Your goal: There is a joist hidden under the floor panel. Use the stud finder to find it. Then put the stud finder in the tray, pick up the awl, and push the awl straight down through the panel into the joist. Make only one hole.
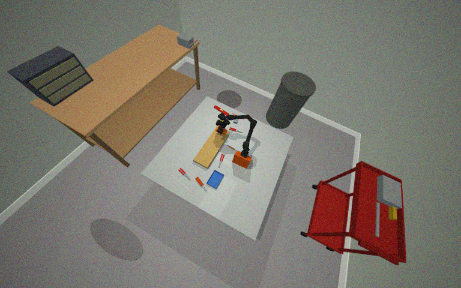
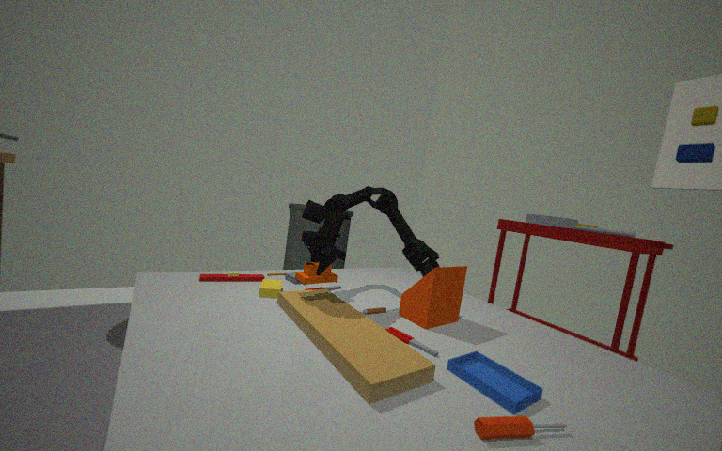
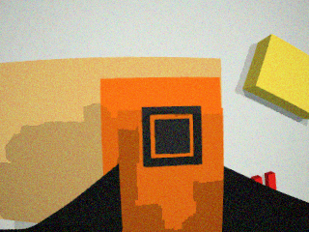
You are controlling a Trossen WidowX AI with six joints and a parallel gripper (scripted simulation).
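The blue tray is 270 mm behind my gripper tip, 490 mm to the left of it and 110 mm below it. The rest, counted from my gripper tip: orange stud finder: 10 mm ahead, 20 mm above; then yellow block: 90 mm ahead, 170 mm to the right, 110 mm below; then awl: 180 mm behind, 70 mm to the left, 110 mm below.
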